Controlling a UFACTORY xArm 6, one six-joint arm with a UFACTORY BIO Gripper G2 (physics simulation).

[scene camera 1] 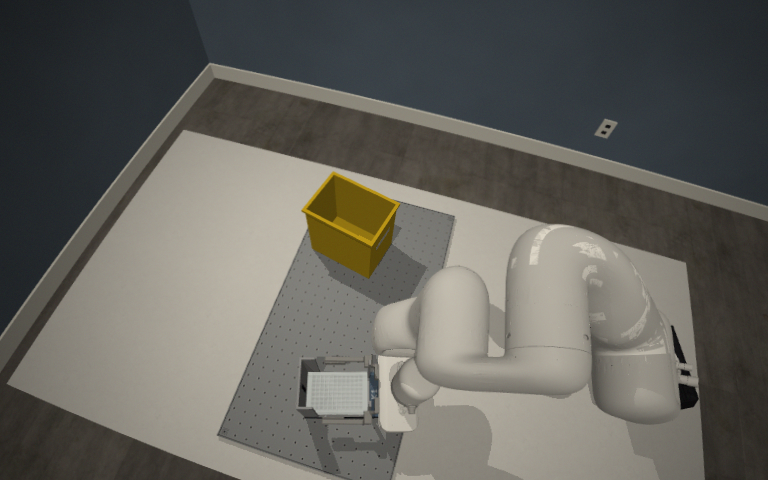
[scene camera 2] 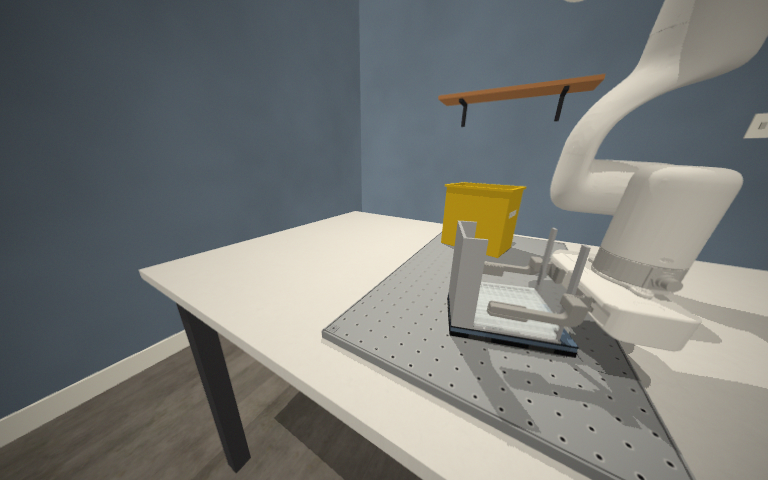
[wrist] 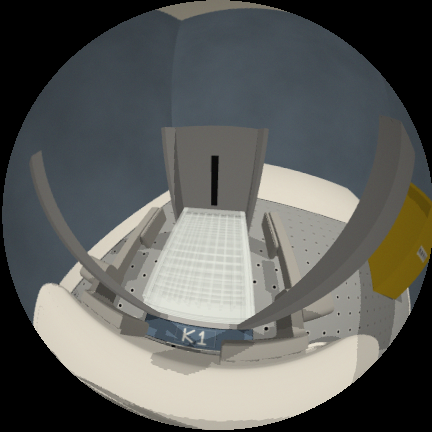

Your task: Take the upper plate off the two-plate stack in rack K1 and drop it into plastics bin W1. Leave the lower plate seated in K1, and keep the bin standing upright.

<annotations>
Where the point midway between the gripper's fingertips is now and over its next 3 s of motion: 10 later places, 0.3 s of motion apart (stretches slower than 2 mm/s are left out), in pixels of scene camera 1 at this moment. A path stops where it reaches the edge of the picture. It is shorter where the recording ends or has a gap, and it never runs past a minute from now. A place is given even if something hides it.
My gripper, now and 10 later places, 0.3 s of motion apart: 323,389; 327,390; 338,403; 332,387; 348,382; 332,370; 321,362; 321,361; 323,371; 322,384; 320,397
</annotations>
